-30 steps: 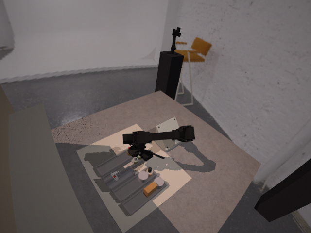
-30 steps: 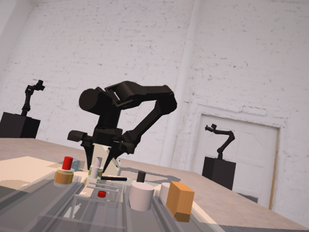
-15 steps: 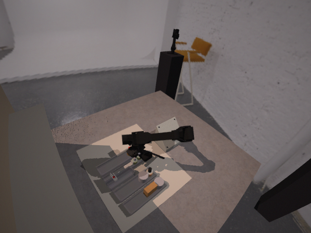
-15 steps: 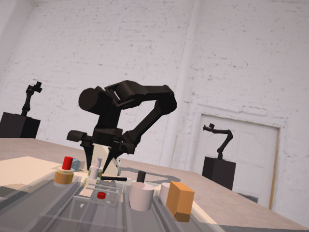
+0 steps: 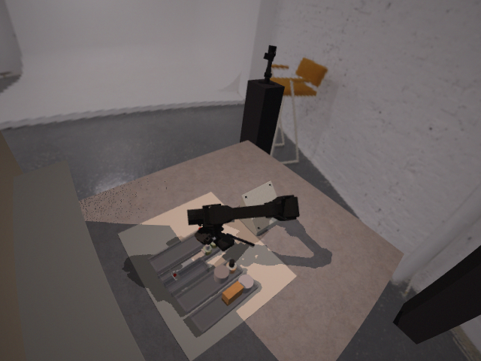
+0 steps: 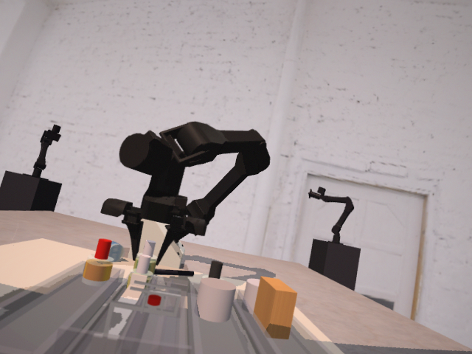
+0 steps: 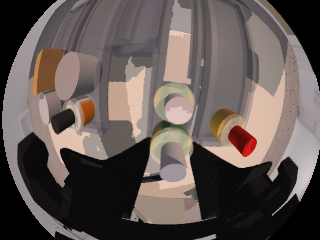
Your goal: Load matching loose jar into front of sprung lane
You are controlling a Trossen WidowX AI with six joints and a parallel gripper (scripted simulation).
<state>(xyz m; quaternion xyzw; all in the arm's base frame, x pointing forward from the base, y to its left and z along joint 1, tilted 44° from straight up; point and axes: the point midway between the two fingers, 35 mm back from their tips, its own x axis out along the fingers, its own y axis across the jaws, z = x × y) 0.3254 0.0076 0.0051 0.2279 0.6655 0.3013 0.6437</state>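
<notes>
Now: gripper tip 130 mm past the black stick, 30 mm to the right of it and 40 mm above it. From my gripper tip the other things lie so: sprung lane (150 mm ahead, 40 mm to the left, 30 mm below); then red mark (220 mm ahead, 60 mm to the left, 20 mm above).
</notes>
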